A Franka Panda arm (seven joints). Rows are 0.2 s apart.
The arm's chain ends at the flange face. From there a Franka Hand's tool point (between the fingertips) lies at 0.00 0.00 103.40 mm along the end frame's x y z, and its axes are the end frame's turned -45 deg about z.
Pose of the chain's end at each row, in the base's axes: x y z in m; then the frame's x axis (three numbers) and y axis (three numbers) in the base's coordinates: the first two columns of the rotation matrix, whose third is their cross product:
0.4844, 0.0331, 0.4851, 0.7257, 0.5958, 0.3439, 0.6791, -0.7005, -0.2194
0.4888, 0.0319, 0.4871, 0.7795, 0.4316, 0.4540, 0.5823, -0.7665, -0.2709
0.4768, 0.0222, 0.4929, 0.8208, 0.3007, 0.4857, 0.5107, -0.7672, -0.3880
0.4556, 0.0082, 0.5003, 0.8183, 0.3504, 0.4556, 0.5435, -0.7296, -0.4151
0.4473, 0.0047, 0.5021, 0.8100, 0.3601, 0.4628, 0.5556, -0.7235, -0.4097
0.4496, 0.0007, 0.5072, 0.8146, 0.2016, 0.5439, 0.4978, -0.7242, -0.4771
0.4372, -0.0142, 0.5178, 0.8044, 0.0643, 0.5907, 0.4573, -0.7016, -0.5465
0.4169, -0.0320, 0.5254, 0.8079, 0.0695, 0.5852, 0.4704, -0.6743, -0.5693
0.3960, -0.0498, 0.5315, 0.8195, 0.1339, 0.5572, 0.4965, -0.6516, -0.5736
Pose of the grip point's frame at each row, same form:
0.4958, 0.0737, 0.3907, 0.0330, 0.9166, 0.3983, 0.9933, -0.0740, 0.0880
0.5127, 0.0811, 0.3993, 0.1394, 0.8472, 0.5126, 0.9629, -0.2368, 0.1295
0.5033, 0.0808, 0.4119, 0.2193, 0.7551, 0.6178, 0.9415, -0.3299, 0.0691
0.4749, 0.0689, 0.4189, 0.1943, 0.7637, 0.6157, 0.9629, -0.2681, 0.0286
0.4667, 0.0656, 0.4208, 0.1799, 0.7662, 0.6170, 0.9656, -0.2570, 0.0375
0.4804, 0.0689, 0.4358, 0.2240, 0.6546, 0.7220, 0.9280, -0.3695, 0.0472
0.4764, 0.0592, 0.4564, 0.2454, 0.5416, 0.8041, 0.8922, -0.4506, 0.0313
0.4536, 0.0440, 0.4657, 0.2386, 0.5259, 0.8164, 0.9039, -0.4277, 0.0112
0.4256, 0.0274, 0.4694, 0.2284, 0.5554, 0.7996, 0.9306, -0.3661, -0.0116

